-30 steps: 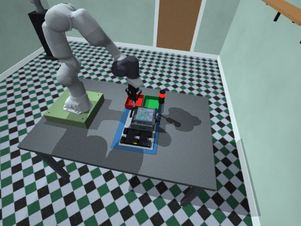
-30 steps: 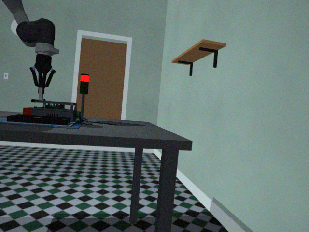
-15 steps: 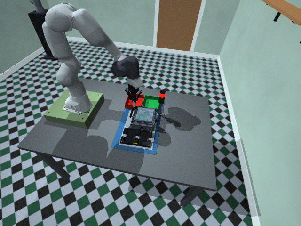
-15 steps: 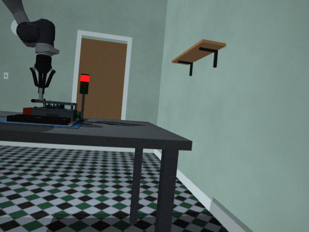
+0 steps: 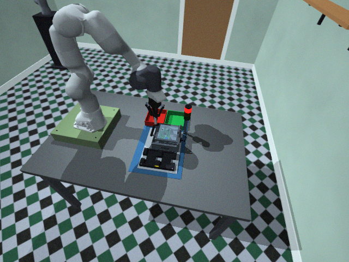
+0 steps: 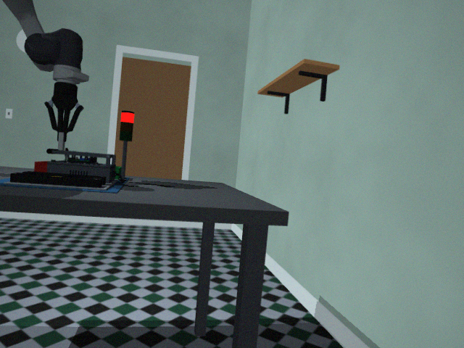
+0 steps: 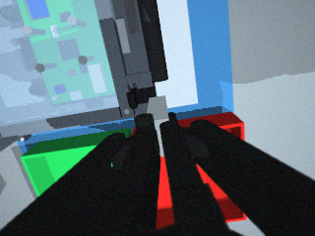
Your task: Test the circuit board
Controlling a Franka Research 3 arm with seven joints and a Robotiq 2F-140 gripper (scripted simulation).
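Now: the black latch hook 4 cm below my hand, 2 cm to the right of it and 2 cm ahead of it. Also, from my hand: tester lid 8 cm to the right, 8 cm ahead, 4 cm below; tester plate 8 cm ahead, 7 cm to the right, 6 cm below; green circuit board 8 cm to the right, 8 cm ahead, 5 cm below.
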